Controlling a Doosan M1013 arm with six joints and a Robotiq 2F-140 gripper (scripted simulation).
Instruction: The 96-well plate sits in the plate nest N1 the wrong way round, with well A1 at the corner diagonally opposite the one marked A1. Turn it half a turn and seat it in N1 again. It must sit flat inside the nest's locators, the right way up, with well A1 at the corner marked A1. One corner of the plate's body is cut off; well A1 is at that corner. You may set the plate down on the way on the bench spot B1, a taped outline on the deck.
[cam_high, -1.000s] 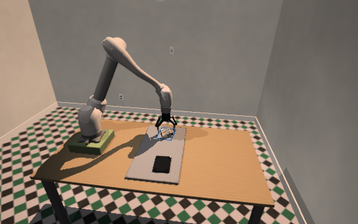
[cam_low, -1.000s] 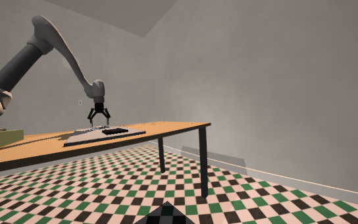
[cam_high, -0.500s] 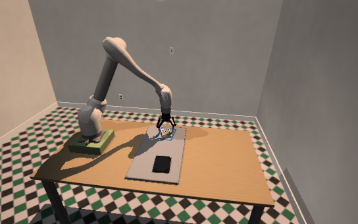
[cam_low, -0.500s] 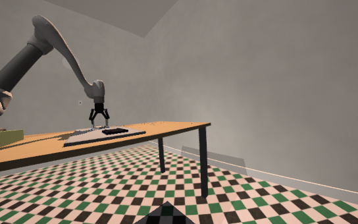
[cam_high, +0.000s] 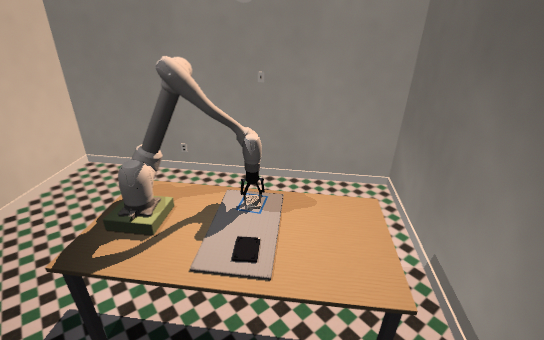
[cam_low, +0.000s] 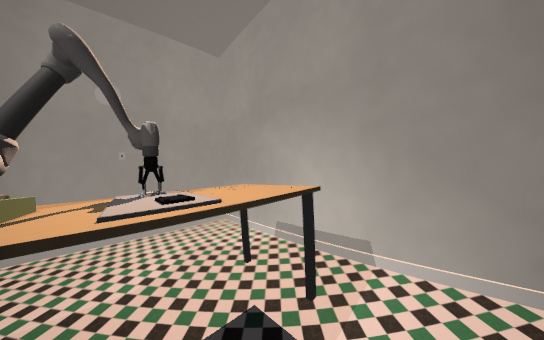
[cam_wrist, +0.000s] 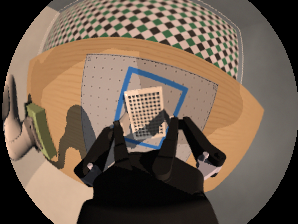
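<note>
Now: the white 96-well plate 2 cm below my hand. Round my hand: black plate nest N1: 41 cm to the right, 2 cm below, 1 cm behind.
</note>
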